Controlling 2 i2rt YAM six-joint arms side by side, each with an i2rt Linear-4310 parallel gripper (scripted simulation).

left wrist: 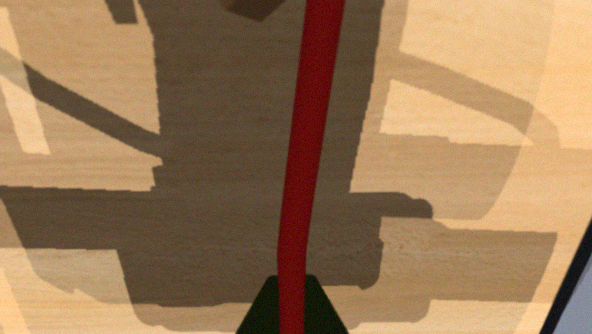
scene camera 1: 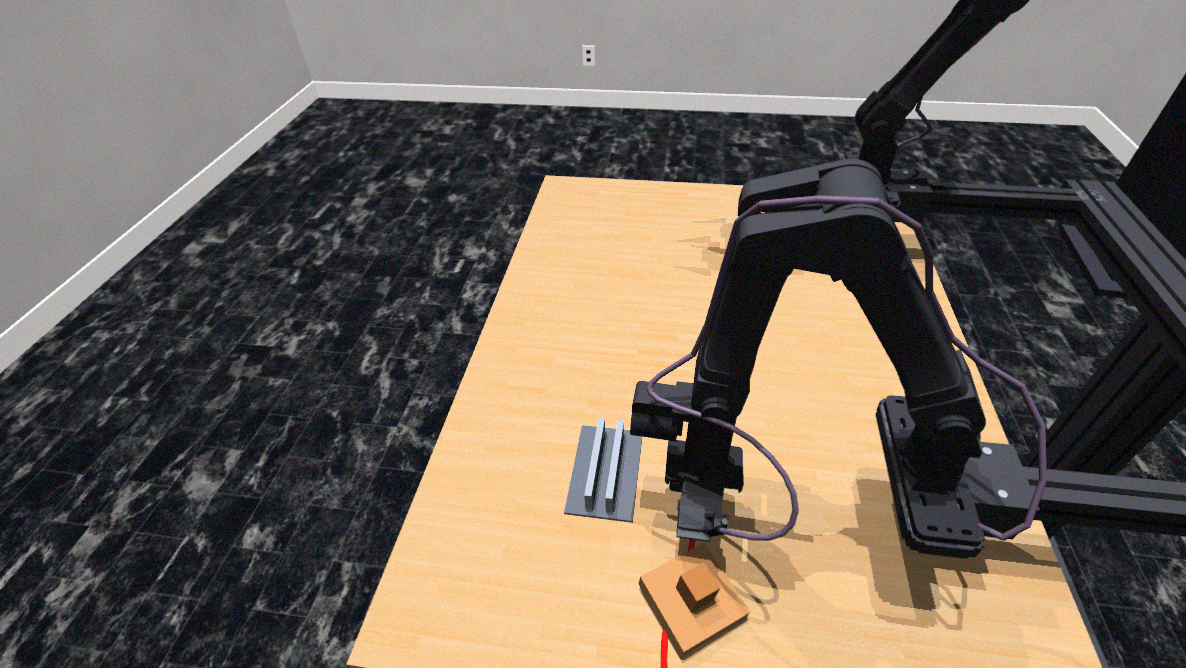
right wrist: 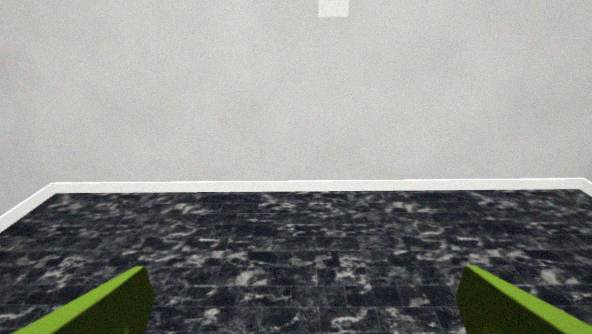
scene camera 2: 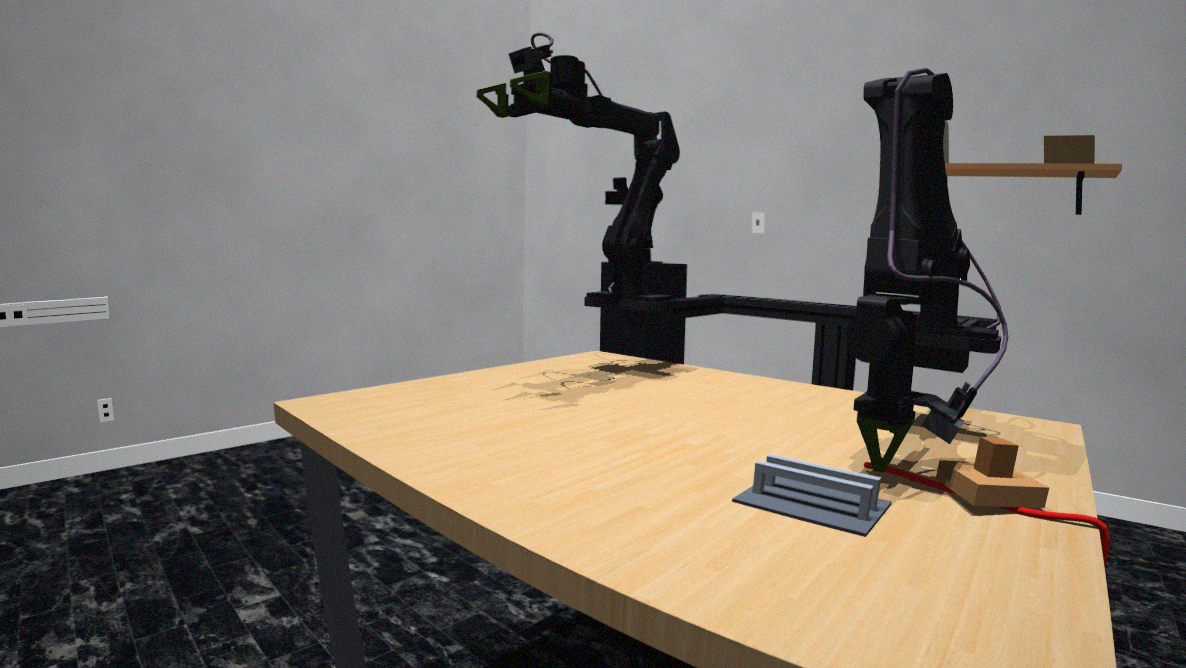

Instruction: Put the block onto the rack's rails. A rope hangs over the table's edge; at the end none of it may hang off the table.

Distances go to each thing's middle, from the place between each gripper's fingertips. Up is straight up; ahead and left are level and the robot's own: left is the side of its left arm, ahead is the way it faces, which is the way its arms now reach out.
Right now the grey rack (scene camera 2: pixel 826 507) is 140 mm ahead of my left hand (scene camera 2: pixel 879 470) and 30 mm to the right of it. From my left hand the other things lie so: brown block (scene camera 1: pixel 682 591): 150 mm to the left, 20 mm above, 10 mm behind.
I see the grey rack 20 mm ahead of my right hand (scene camera 2: pixel 493 88), 640 mm to the left of it and 550 mm below it. Also, from my right hand: brown block (140 mm behind, 820 mm to the left, 540 mm below).
